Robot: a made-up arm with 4 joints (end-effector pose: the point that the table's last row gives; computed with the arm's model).
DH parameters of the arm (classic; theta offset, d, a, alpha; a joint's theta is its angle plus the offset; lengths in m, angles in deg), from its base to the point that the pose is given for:
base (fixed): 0 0 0 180
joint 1: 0 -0.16 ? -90
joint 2: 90 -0.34 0.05 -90
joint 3: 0 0 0.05 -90
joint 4: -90 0.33 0.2 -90
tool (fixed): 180 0.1 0 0
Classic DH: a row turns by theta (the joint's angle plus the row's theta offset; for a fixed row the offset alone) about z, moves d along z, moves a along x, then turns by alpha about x.
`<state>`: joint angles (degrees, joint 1 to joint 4).
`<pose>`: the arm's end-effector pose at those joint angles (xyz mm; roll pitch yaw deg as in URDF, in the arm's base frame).
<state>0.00 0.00 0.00 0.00</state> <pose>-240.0 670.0 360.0 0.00 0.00 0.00</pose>
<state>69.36 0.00 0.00 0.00</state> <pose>542.4 460.8 360.0 0.00 0.00 -69.36</pose>
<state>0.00 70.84 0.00 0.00</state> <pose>-294.6 670.0 36.7 0.00 -70.84 0.00</pose>
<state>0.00 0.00 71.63 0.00</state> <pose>-240.0 586.4 -55.9 -71.63 0.00 0.00</pose>
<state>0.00 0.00 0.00 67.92</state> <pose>-22.5 670.0 482.9 0.00 67.92 0.00</pose>
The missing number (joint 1, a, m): -0.04
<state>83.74 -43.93 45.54 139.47</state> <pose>645.6 32.5 -71.7 -148.36 -11.51 124.51</pose>
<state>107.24 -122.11 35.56 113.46</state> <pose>723.6 -101.2 6.5 152.93 -47.21 124.51</pose>
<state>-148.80 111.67 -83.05 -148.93</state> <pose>90.6 -660.2 138.0 -140.29 54.99 85.55</pose>
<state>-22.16 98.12 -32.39 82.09</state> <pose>-637.5 256.9 167.5 -4.49 -14.74 55.43</pose>
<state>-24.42 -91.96 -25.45 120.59</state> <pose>39.7 637.8 -39.6 -179.00 -32.36 178.45</pose>
